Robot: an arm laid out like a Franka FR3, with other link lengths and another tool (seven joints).
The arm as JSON. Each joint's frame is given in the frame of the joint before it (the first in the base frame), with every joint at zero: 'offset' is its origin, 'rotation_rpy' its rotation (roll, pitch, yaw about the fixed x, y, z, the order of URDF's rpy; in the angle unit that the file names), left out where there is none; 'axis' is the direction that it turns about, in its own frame. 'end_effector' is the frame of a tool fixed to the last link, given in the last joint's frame.
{
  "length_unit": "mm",
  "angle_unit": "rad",
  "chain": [
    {
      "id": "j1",
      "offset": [
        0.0,
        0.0,
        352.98
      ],
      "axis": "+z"
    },
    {
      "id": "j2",
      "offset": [
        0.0,
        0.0,
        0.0
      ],
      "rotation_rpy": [
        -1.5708,
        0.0,
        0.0
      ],
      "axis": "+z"
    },
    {
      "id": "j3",
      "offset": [
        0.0,
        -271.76,
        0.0
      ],
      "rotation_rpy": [
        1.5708,
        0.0,
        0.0
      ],
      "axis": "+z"
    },
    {
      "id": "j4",
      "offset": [
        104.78,
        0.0,
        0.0
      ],
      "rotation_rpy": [
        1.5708,
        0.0,
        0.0
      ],
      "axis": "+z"
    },
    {
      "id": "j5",
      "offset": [
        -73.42,
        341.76,
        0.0
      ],
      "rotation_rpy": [
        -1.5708,
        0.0,
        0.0
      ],
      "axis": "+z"
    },
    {
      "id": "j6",
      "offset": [
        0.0,
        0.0,
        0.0
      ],
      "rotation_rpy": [
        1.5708,
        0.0,
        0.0
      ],
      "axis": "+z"
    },
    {
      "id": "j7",
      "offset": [
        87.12,
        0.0,
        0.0
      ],
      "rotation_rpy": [
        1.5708,
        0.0,
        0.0
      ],
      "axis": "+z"
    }
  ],
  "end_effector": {
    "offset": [
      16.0,
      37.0,
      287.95
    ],
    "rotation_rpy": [
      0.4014,
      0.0,
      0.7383
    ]
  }
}
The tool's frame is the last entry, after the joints.
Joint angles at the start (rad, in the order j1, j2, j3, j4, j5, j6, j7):
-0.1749 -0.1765 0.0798 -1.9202 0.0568 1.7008 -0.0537
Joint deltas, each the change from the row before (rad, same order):
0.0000 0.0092 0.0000 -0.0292 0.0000 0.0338 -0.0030
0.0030 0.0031 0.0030 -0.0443 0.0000 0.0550 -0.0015
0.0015 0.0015 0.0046 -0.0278 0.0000 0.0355 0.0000
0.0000 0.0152 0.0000 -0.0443 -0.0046 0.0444 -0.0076
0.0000 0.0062 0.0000 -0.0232 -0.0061 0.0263 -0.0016
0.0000 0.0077 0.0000 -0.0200 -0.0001 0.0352 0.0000
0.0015 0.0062 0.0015 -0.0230 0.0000 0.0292 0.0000
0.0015 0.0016 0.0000 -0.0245 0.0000 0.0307 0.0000
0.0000 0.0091 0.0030 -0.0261 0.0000 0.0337 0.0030
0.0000 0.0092 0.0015 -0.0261 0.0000 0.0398 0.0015
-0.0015 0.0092 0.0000 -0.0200 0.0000 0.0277 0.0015
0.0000 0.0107 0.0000 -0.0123 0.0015 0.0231 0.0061
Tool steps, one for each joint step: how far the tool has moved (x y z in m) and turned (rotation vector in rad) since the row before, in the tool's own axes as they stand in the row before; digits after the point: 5 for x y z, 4 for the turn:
0.00231 0.00495 0.01338 -0.0025 -0.0039 0.0005
0.00170 0.00298 0.01609 0.0039 0.0040 -0.0069
0.00022 0.00108 0.01014 0.0028 0.0033 -0.0062
0.00062 0.01149 0.01996 -0.0125 -0.0108 -0.0019
0.00129 0.00574 0.00910 -0.0064 0.0002 -0.0025
0.00281 0.00224 0.00902 0.0048 0.0058 -0.0013
-0.00042 0.00339 0.00990 -0.0003 -0.0006 -0.0017
-0.00003 0.00323 0.00792 0.0025 0.0034 -0.0019
-0.00095 0.00489 0.01173 -0.0013 -0.0004 0.0017
0.00056 0.00433 0.01121 0.0027 0.0038 -0.0002
0.00014 0.00559 0.00901 -0.0007 0.0004 0.0042
0.00033 0.00328 0.00771 0.0014 0.0021 0.0074

